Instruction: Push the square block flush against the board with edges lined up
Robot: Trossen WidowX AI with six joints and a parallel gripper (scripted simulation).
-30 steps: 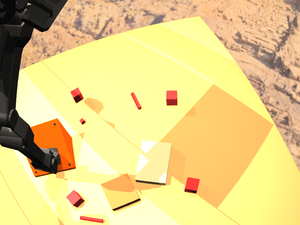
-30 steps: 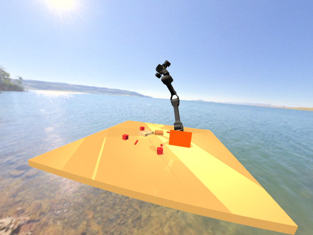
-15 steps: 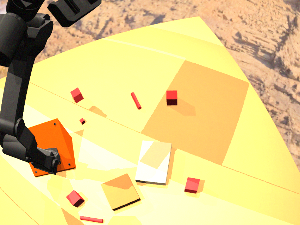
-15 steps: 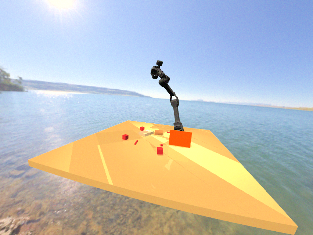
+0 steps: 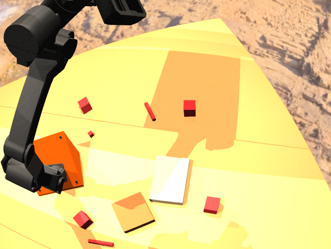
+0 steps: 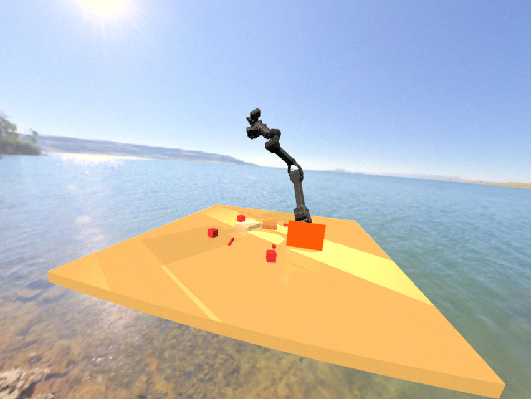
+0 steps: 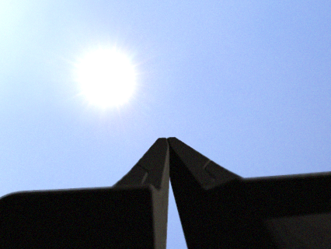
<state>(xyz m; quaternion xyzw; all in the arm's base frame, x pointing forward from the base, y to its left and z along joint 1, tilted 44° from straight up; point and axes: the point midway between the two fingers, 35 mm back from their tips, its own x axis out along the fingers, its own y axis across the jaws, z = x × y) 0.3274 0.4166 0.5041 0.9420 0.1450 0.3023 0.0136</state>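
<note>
Right now my gripper tip is 680 mm above the square block, 170 mm past it and 100 mm to the left of it. Also, from my gripper tip: board 680 mm below, 50 mm behind, 10 mm to the right.
</note>
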